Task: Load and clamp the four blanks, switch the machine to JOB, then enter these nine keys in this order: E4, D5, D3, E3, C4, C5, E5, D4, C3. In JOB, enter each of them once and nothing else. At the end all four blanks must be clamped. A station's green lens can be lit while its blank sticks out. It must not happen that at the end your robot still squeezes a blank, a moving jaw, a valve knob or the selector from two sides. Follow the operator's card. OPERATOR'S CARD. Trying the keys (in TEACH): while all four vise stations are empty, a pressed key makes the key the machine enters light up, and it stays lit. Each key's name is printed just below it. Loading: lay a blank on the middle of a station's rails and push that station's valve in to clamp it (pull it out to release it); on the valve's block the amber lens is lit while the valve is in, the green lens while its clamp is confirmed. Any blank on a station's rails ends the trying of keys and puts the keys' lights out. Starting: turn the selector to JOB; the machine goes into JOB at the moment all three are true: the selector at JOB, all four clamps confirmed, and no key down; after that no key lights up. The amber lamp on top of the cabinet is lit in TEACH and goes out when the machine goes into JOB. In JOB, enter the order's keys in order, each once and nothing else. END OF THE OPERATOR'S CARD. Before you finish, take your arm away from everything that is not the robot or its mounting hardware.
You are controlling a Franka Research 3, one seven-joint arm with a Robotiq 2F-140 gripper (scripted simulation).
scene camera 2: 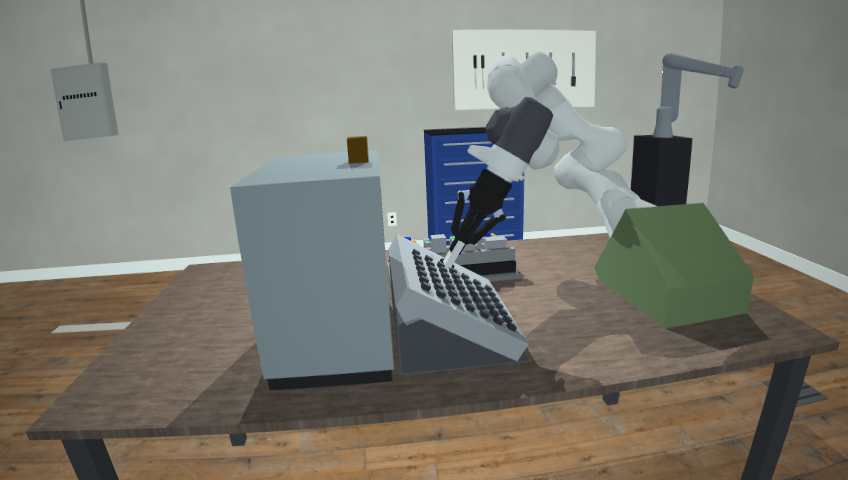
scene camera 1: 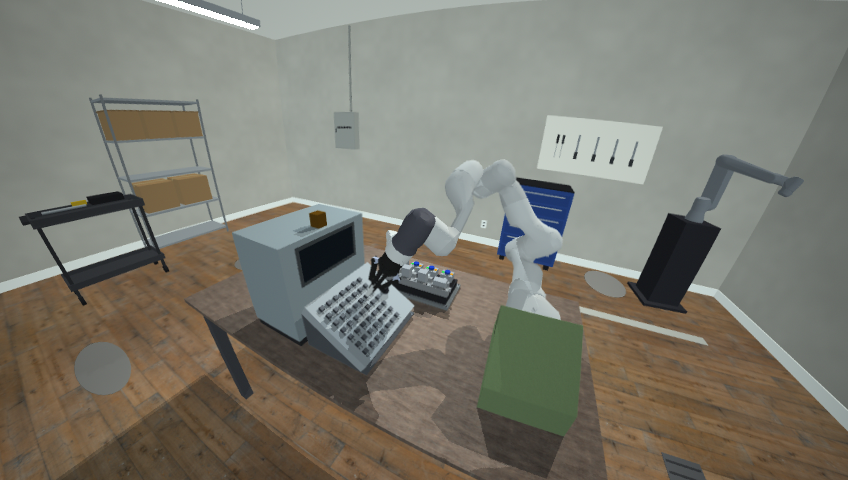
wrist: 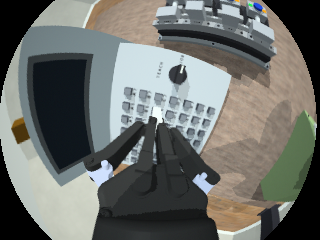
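Scene camera 1 shows my gripper (scene camera 1: pixel 368 293) and a sloped keypad (scene camera 1: pixel 322 334). Visible in scene camera 2: my gripper (scene camera 2: pixel 446 264). The wrist view contains a grey cabinet (wrist: pixel 65 92), the sloped keypad (wrist: pixel 137 66) and my gripper (wrist: pixel 155 113).
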